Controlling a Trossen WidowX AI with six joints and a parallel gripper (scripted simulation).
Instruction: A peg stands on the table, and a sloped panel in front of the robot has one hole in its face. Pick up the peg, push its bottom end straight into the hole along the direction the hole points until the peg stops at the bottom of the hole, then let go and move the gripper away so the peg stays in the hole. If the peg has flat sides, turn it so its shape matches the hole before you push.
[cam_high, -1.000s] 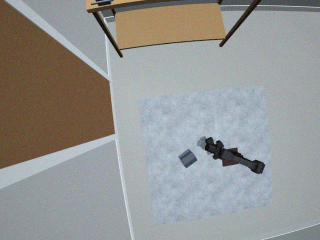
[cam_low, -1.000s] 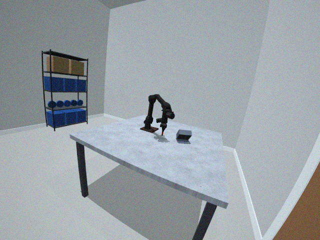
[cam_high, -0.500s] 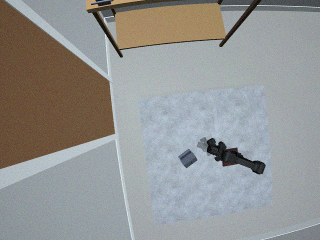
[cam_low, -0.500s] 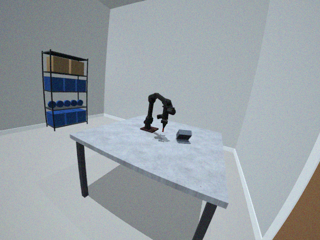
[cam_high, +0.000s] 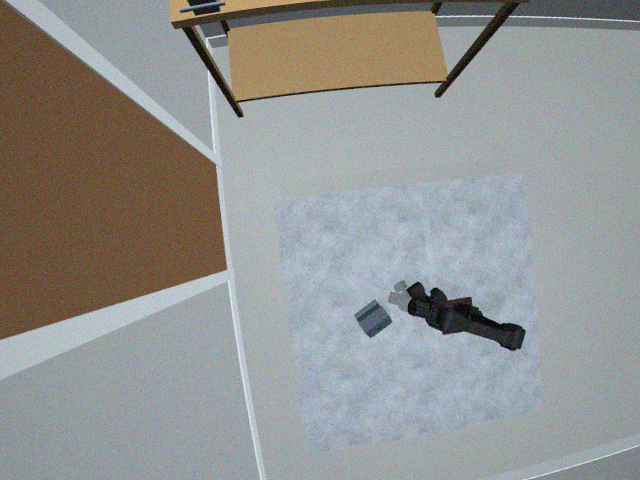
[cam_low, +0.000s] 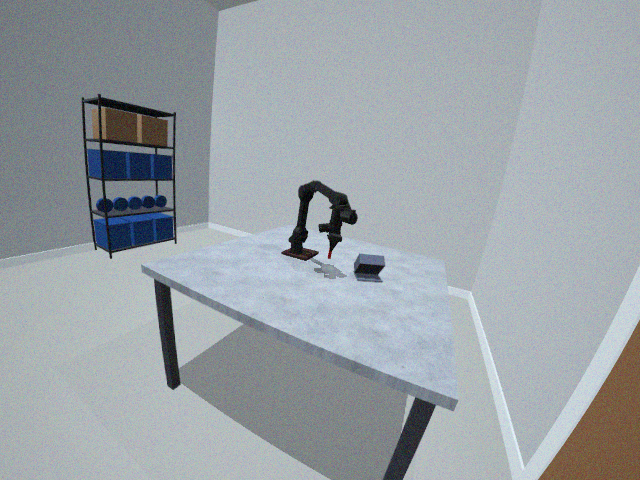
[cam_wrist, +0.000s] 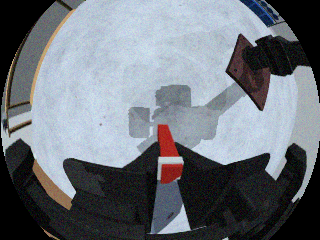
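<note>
The grey sloped panel lies 16 cm ahead of my gripper tip, 13 cm to the left of it and 5 cm below it. Round my gripper tip: red peg (2 cm above).
</note>
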